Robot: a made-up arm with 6 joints. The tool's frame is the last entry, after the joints.
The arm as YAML. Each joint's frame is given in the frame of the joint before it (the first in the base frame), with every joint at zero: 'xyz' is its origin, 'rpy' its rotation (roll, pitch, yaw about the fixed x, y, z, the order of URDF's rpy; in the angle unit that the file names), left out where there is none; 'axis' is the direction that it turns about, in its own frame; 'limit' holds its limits. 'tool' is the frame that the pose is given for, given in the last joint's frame.
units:
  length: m
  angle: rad
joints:
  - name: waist
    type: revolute
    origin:
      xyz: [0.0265, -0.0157, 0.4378]
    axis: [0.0, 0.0, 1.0]
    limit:
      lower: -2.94
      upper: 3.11
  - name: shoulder
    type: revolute
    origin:
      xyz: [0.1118, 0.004, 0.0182]
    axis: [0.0, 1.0, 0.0]
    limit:
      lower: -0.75
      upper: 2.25
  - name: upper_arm
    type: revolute
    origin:
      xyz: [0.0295, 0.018, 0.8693]
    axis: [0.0, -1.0, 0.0]
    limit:
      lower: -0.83
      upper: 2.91
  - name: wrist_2
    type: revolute
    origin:
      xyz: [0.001, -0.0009, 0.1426]
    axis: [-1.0, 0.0, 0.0]
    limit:
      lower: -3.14
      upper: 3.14
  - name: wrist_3
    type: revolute
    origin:
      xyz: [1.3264, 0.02, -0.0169]
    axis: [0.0, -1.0, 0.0]
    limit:
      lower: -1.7
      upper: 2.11
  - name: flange
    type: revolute
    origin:
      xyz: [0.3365, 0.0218, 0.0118]
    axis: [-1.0, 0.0, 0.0]
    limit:
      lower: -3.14
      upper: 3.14
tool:
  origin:
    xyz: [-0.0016, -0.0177, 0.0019]
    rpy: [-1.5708, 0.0, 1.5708]
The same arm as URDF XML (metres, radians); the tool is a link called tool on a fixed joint. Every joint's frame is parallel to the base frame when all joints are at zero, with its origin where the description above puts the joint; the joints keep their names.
<robot name="arm">
  <link name="base_link"/>
  <link name="link1"/>
  <link name="link2"/>
  <link name="link3"/>
  <link name="link4"/>
  <link name="link5"/>
  <link name="link6"/>
  <link name="tool"/>
  <joint name="waist" type="revolute">
    <parent link="base_link"/>
    <child link="link1"/>
    <origin xyz="0.0265 -0.0157 0.4378"/>
    <axis xyz="0 0 1"/>
    <limit lower="-2.9400" upper="3.1100"/>
  </joint>
  <joint name="shoulder" type="revolute">
    <parent link="link1"/>
    <child link="link2"/>
    <origin xyz="0.1118 0.0040 0.0182"/>
    <axis xyz="0 1 0"/>
    <limit lower="-0.7500" upper="2.2500"/>
  </joint>
  <joint name="upper_arm" type="revolute">
    <parent link="link2"/>
    <child link="link3"/>
    <origin xyz="0.0295 0.0180 0.8693"/>
    <axis xyz="0 -1 0"/>
    <limit lower="-0.8300" upper="2.9100"/>
  </joint>
  <joint name="wrist_2" type="revolute">
    <parent link="link3"/>
    <child link="link4"/>
    <origin xyz="0.0010 -0.0009 0.1426"/>
    <axis xyz="-1 0 0"/>
    <limit lower="-3.1400" upper="3.1400"/>
  </joint>
  <joint name="wrist_3" type="revolute">
    <parent link="link4"/>
    <child link="link5"/>
    <origin xyz="1.3264 0.0200 -0.0169"/>
    <axis xyz="0 -1 0"/>
    <limit lower="-1.7000" upper="2.1100"/>
  </joint>
  <joint name="flange" type="revolute">
    <parent link="link5"/>
    <child link="link6"/>
    <origin xyz="0.3365 0.0218 0.0118"/>
    <axis xyz="-1 0 0"/>
    <limit lower="-3.1400" upper="3.1400"/>
  </joint>
  <joint name="tool_joint" type="fixed">
    <parent link="link6"/>
    <child link="tool"/>
    <origin xyz="-0.0016 -0.0177 0.0019" rpy="-1.5708 0.0000 1.5708"/>
  </joint>
</robot>

